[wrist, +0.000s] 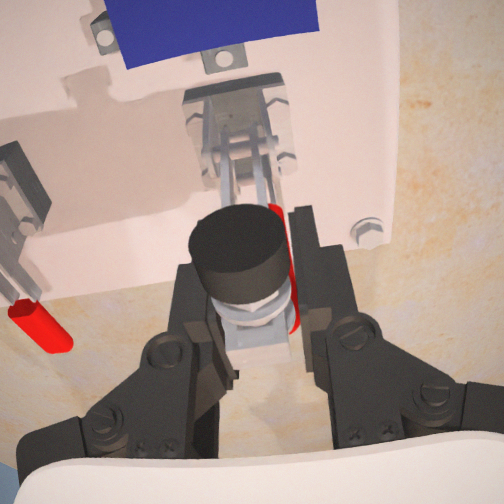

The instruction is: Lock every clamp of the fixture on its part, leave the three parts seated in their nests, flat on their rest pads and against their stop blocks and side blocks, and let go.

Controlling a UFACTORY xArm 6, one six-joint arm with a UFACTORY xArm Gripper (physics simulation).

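Note:
My gripper (pixel 262 300) straddles the middle toggle clamp (pixel 240 135) on the pale fixture plate (pixel 330 100). The clamp's arm is raised toward the camera, and its black round pad (pixel 239 252) fills the space between my fingers. The clamp's red handle (pixel 290 270) shows as a thin strip pressed against my right finger. My left fingertip is hidden behind the pad. The fingers look closed on the handle. A blue part (pixel 210 27) lies on the plate beyond the clamp. The raised pad is well short of it.
Two grey bolted blocks (pixel 224 58) (pixel 105 38) sit against the blue part's edges. A second clamp (pixel 17 210) with a red handle (pixel 40 325) is at the left edge. A bolt head (pixel 367 231) marks the plate's near right corner, with tan table beyond.

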